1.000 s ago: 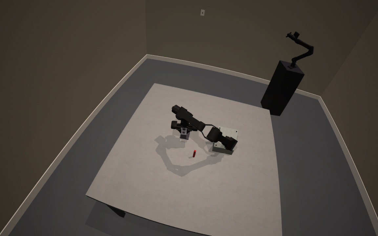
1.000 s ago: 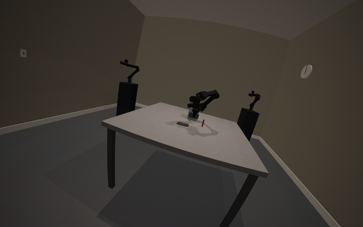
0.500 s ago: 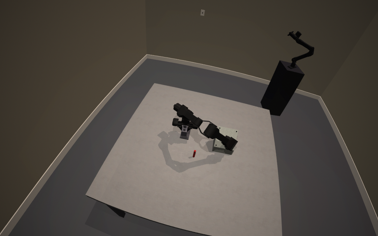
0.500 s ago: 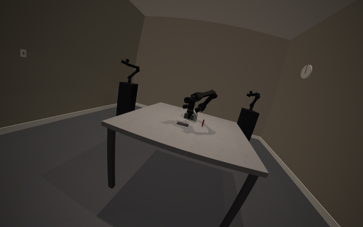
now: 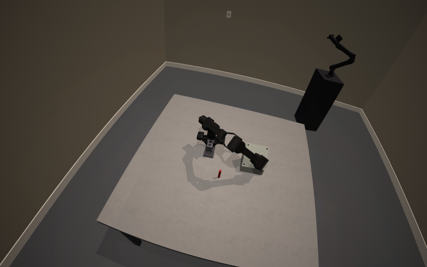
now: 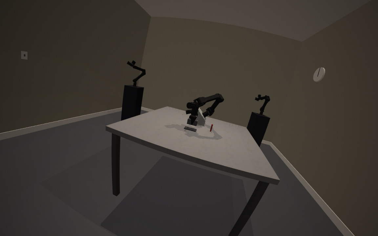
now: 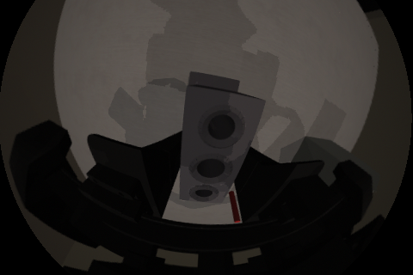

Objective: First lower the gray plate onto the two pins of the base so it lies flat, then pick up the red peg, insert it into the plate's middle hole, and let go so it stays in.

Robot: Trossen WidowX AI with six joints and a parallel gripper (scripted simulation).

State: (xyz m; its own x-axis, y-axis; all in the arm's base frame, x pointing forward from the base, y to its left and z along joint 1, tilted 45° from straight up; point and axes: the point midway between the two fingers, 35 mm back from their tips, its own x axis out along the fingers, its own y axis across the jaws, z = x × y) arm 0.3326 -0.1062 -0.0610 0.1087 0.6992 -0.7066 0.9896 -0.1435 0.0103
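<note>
Now: gripper tip 50 mm above the dark base. Round my gripper tip: red peg (210 mm to the left, 80 mm behind, 20 mm below); then gray plate (30 mm above).
</note>
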